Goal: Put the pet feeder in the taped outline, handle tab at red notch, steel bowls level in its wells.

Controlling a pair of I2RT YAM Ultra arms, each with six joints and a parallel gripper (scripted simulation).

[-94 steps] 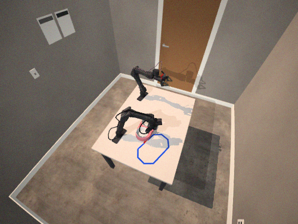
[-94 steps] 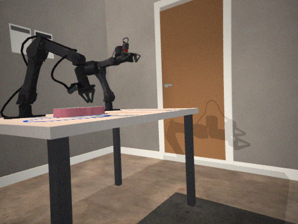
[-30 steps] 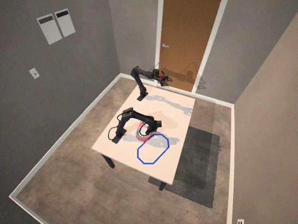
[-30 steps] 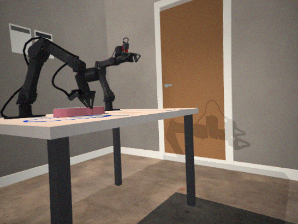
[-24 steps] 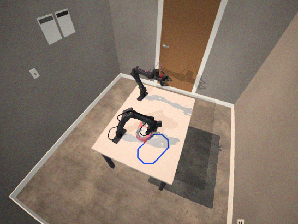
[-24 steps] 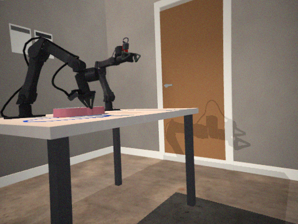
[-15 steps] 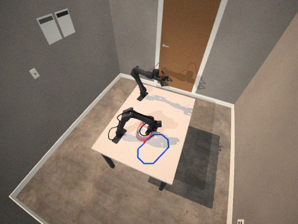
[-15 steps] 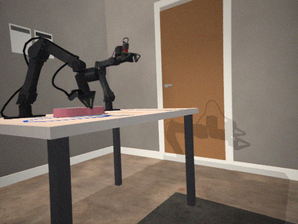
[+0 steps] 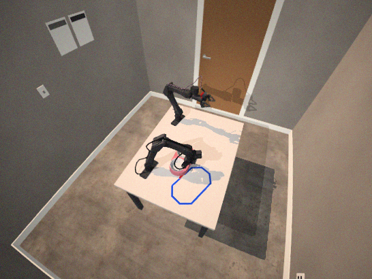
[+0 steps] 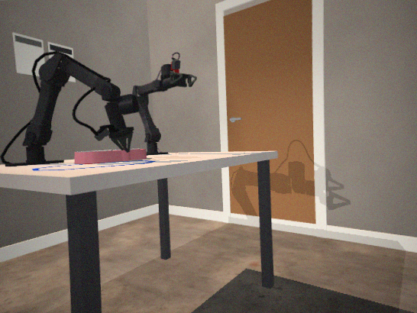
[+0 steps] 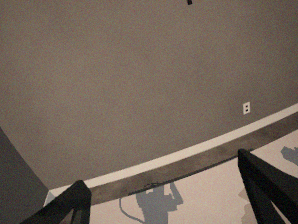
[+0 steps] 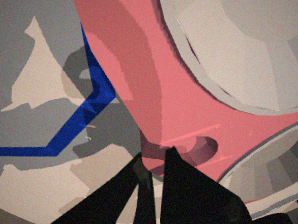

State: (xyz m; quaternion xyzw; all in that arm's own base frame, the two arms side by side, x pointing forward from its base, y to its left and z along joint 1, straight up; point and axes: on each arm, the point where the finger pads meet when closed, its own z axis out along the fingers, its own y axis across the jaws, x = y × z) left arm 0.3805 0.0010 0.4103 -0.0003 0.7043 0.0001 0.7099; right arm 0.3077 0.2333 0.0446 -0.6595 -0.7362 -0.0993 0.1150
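Right now my right hand is 80 mm past the pet feeder and 20 mm above it. Round my right hand: blue taped outline 70 mm ahead, 190 mm to the right, 40 mm below.
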